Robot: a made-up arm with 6 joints.
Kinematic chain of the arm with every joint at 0, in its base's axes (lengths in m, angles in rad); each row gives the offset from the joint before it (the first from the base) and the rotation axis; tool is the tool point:
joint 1: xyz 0 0 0.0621 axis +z
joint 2: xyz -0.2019 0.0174 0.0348 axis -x
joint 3: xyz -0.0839 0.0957 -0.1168 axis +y
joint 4: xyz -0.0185 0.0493 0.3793 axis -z
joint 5: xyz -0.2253 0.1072 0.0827 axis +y
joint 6: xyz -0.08 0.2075 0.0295 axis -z
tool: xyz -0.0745 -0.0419 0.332
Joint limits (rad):
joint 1: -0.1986..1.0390
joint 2: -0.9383..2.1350
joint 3: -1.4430..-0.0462
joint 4: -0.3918..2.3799
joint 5: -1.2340..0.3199
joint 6: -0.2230..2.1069
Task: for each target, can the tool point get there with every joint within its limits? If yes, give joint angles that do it. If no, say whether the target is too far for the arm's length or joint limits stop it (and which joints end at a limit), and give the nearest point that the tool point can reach.
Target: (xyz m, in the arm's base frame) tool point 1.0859 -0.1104 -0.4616
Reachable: no: joint limits stop it (at a limit: joint 1, joint 2, joint 3, joint 5) | nearest point 0.4096 0.1061 -0.3463 | short by 0.719 m
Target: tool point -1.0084 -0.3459 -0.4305
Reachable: yes | joints 0.1932 1.1226 -0.9453 -0.0705 -1.1158 0.3887
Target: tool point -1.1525 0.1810 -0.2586
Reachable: yes | joints 0.4552 0.6875 -0.6672 0.5109 -0.7519 0.7991
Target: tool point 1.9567 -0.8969 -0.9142
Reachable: no: too far | nearest point 0.2638 -1.0412 -0.3155 | short by 1.801 m
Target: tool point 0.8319 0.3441 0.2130
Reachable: no: joint limits stop it (at a limit: joint 1, joint 3, joint 4, joint 5) | nearest point 0.4695 0.3987 0.2087 | short by 0.367 m
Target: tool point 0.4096 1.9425 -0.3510
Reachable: no: too far | nearest point 0.0228 0.9834 -0.1196 | short by 1.060 m
